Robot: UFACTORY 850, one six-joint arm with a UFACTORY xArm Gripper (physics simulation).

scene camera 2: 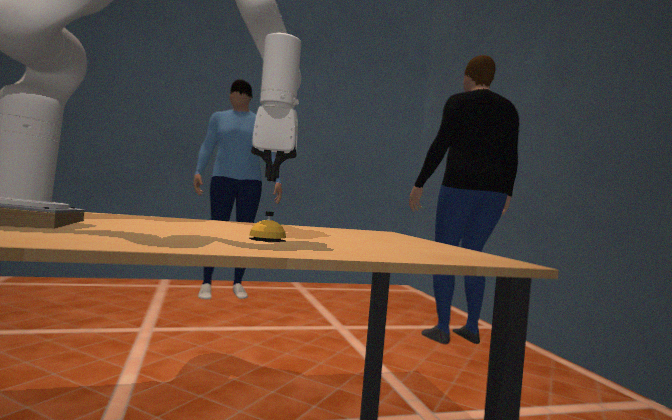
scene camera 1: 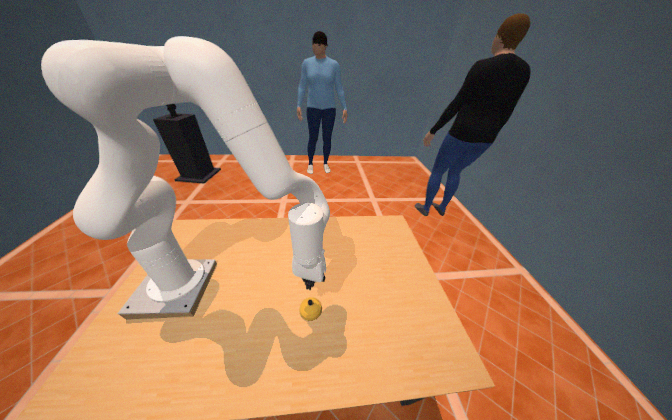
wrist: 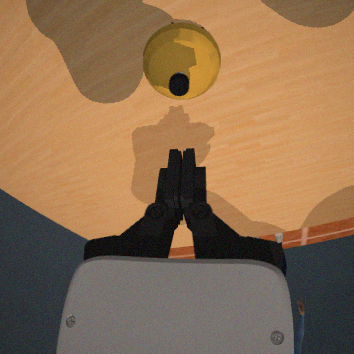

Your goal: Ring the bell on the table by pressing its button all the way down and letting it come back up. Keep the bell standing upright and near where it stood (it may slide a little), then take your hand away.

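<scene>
A yellow dome bell (scene camera 1: 310, 311) (scene camera 2: 267, 230) (wrist: 170, 55) stands upright on the wooden table (scene camera 1: 400, 350) (scene camera 2: 425, 255) (wrist: 280, 150). Its black button (scene camera 1: 310, 302) (scene camera 2: 269, 214) (wrist: 179, 84) sticks up from the top of the dome. My gripper (scene camera 1: 309, 287) (scene camera 2: 271, 179) (wrist: 183, 161) is shut and empty, pointing down. In the scene camera 2 view its fingertips hang above the button, with a gap between them. In the wrist view the bell lies beyond the fingertips, towards the top of the frame.
The arm's base plate (scene camera 1: 157, 307) (scene camera 2: 45, 218) sits at the left of the table. A person in a light blue top (scene camera 1: 320, 82) (scene camera 2: 232, 145) stands behind the table. A person in black (scene camera 1: 492, 97) (scene camera 2: 480, 142) stands at the right. A dark pedestal (scene camera 1: 185, 145) is at the back left.
</scene>
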